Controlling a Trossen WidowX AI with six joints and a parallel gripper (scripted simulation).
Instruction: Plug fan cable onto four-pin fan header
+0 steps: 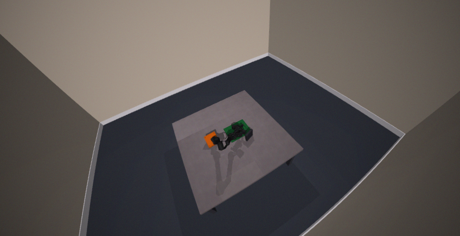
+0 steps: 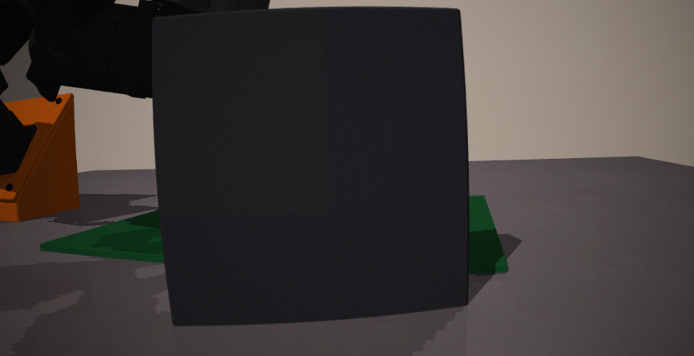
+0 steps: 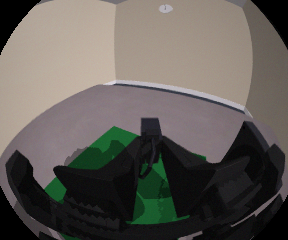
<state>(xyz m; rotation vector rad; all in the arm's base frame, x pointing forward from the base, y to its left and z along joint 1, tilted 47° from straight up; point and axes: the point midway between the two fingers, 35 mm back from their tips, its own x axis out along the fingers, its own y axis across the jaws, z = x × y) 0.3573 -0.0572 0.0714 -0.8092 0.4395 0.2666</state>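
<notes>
Now: the four-pin fan header 10 cm below my gripper tip, 5 cm to the left of it and 5 cm behind it. Also, from my gripper tip: green board 11 cm below, 5 cm behind, 4 cm to the left; then dark fan plug 1 cm below, 1 cm ahead; then black fan 13 cm to the right, 4 cm below, 1 cm behind.
</notes>
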